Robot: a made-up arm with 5 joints.
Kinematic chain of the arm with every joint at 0, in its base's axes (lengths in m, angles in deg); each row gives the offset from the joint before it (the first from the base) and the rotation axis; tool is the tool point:
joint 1: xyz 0 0 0.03 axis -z
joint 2: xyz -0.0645 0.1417 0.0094 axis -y
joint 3: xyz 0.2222 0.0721 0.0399 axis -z
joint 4: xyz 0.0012 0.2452 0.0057 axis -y
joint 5: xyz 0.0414 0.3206 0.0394 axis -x
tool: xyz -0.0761 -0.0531 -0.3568
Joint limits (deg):
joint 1: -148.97..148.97
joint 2: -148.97..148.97
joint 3: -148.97..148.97
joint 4: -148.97..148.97
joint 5: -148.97..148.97
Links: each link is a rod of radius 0.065 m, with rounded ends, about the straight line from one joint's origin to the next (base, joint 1, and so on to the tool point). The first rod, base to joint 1, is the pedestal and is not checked.
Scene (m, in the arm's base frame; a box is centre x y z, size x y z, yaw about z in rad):
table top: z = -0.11
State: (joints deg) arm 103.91 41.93 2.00 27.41 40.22
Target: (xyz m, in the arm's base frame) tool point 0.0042 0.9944 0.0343
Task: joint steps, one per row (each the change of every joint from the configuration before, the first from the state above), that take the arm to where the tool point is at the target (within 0.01 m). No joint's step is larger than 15 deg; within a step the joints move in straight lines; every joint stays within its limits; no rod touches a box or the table.
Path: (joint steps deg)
1: -14.24 0.40 -2.31 2.03 -9.91
2: -14.24 0.41 -2.30 2.02 -9.90
3: -14.23 0.40 -2.31 2.03 -9.91
4: -14.24 0.41 -2.31 2.02 -9.91
5: -14.24 0.40 -2.30 2.03 -9.90
6: -14.24 0.41 -2.31 2.02 -9.91
7: -14.24 0.40 -2.31 2.03 -9.90
8: -14.24 0.41 -2.30 2.02 -9.91

